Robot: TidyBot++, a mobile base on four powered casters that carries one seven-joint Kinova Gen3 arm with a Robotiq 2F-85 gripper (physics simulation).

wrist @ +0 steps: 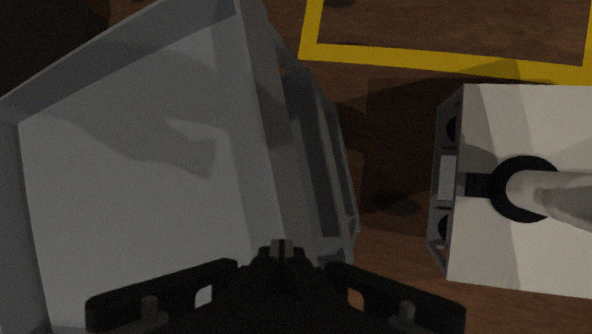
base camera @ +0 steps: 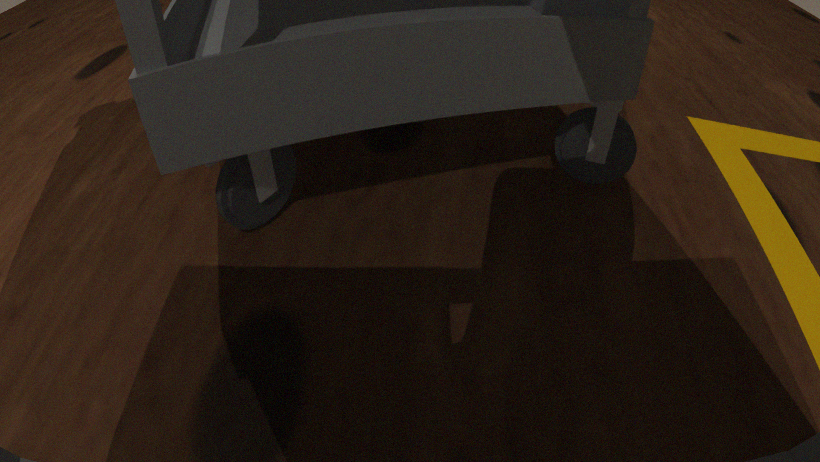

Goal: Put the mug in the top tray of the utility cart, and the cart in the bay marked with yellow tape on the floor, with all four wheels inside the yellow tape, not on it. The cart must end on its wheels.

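The grey utility cart stands on its wheels. In the base camera view two of its near wheels, at the left and at the right, rest on the wood floor left of the yellow tape, outside the bay. In the wrist view its top tray shows from above, with shadows across its bottom. The mug does not show in either view. My gripper is shut and empty, over the right-hand edge of the top tray; its height above that edge is hard to tell.
My white mobile base, with the arm's round mount, is at the right in the wrist view, a short way from the cart. The tape's corner lies near the cart's far right corner in that view. Dark shadows cover much of the floor between base and cart.
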